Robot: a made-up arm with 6 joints. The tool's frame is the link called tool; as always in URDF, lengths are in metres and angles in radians. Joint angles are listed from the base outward.
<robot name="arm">
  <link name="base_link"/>
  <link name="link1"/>
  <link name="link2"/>
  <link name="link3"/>
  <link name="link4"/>
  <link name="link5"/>
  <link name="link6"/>
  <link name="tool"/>
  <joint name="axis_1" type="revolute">
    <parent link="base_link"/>
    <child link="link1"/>
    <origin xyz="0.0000 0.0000 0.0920" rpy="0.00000 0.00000 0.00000"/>
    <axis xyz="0 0 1"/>
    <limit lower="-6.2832" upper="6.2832"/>
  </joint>
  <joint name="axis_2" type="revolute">
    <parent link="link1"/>
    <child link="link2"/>
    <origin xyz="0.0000 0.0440 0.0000" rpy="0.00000 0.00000 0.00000"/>
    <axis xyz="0 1 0"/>
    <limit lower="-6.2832" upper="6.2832"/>
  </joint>
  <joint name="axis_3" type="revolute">
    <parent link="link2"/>
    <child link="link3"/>
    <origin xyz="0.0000 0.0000 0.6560" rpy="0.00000 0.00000 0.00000"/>
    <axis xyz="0 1 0"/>
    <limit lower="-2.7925" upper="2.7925"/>
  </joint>
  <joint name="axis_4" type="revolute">
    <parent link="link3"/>
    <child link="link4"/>
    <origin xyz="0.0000 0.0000 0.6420" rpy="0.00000 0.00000 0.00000"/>
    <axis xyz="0 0 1"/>
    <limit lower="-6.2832" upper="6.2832"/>
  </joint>
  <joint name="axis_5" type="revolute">
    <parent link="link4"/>
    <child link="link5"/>
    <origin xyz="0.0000 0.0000 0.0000" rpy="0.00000 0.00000 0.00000"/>
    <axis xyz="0 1 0"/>
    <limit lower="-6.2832" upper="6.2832"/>
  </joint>
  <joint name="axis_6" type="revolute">
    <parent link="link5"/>
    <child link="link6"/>
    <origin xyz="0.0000 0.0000 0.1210" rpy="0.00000 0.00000 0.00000"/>
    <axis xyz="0 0 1"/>
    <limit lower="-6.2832" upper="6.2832"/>
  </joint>
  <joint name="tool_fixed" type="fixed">
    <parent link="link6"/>
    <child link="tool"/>
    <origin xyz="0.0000 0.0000 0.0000" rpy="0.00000 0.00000 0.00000"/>
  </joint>
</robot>
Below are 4 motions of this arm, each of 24 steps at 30 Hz.
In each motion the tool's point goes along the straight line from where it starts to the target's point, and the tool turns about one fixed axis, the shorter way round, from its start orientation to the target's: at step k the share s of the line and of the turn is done. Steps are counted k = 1, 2, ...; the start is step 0. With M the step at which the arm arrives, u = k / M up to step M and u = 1 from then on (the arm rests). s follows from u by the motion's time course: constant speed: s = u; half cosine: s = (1 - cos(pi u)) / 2; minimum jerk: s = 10 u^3 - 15 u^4 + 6 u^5.
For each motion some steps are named. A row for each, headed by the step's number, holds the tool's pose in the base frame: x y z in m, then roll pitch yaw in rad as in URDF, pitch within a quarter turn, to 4 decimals.
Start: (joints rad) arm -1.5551 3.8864 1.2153 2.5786 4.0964 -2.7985
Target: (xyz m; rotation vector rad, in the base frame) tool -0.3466 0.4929 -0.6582 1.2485 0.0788 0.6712
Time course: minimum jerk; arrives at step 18
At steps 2, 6, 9, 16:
2: -0.0272 0.9368 -0.1024 1.0543 0.5766 -0.7752
6: -0.0913 0.8477 -0.2139 1.1926 0.4286 -0.4625
9: -0.1850 0.7174 -0.3770 1.2886 0.1653 -0.0733
16: -0.3429 0.4981 -0.6517 1.2115 -0.2931 0.5465

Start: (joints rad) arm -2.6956 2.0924 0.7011 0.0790 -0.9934 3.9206
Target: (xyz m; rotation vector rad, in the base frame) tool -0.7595 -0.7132 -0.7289 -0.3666 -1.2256 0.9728
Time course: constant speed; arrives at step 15
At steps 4, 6, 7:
4: -0.7901 -0.5004 -0.8294 -1.6739 -0.7557 1.9932
6: -0.7845 -0.5391 -0.8111 -1.5672 -0.7540 1.9064
7: -0.7817 -0.5584 -0.8020 -1.5142 -0.7506 1.8634

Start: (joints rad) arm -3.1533 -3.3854 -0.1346 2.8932 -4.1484 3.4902
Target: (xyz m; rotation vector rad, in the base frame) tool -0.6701 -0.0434 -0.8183 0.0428 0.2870 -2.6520
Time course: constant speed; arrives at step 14
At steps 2, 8, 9, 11, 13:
2: -0.4939 -0.0608 -1.0121 0.0861 0.5542 -2.5881
8: -0.5820 -0.0521 -0.9152 -0.0662 0.3195 -2.6500
9: -0.5967 -0.0507 -0.8991 -0.0889 0.2797 -2.6562
11: -0.6260 -0.0478 -0.8668 -0.1329 0.1998 -2.6656
13: -0.6554 -0.0449 -0.8345 -0.1756 0.1195 -2.6714

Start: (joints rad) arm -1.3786 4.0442 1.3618 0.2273 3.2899 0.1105
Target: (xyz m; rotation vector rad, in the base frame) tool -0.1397 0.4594 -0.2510 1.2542 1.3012 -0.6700
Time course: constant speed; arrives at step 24
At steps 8, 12, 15, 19, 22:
8: -0.1385 0.7653 -0.0796 3.0864 0.9398 1.7611
12: -0.1388 0.6888 -0.1224 2.9432 1.0380 1.6349
15: -0.1391 0.6315 -0.1546 2.8016 1.1035 1.5056
19: -0.1393 0.5550 -0.1974 2.5511 1.1734 1.2713
22: -0.1396 0.4976 -0.2296 2.3130 1.2063 1.0453

